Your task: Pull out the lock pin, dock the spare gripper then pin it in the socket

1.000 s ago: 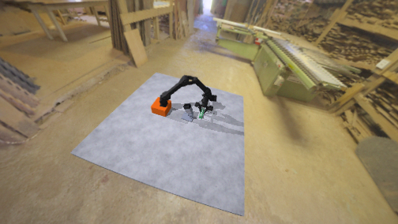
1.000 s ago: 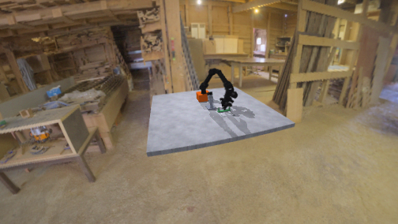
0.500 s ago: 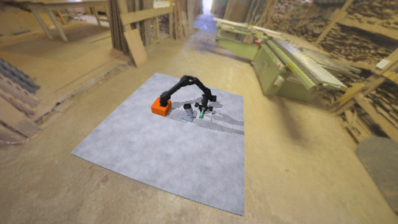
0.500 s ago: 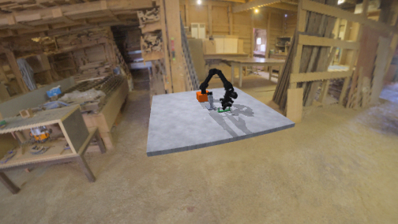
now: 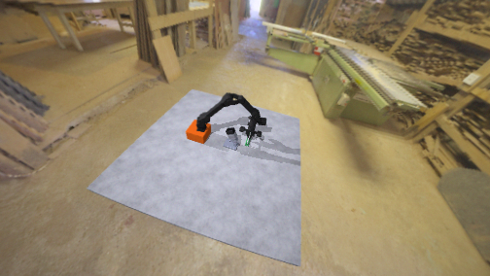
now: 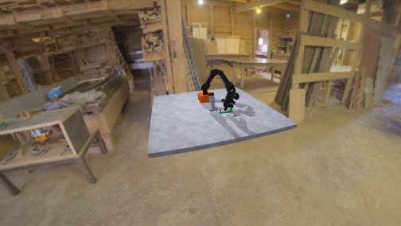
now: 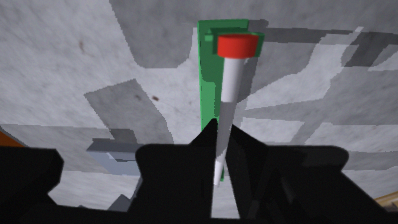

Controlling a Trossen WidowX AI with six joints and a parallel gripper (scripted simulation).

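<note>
The green strip lies 1 cm to the left of my gripper tip and 1 cm above it. From my gripper tip the other things lie so: grey mount (12 cm behind, 9 cm to the right, 4 cm above); spare gripper (13 cm behind, 11 cm above, 9 cm to the right).
</note>
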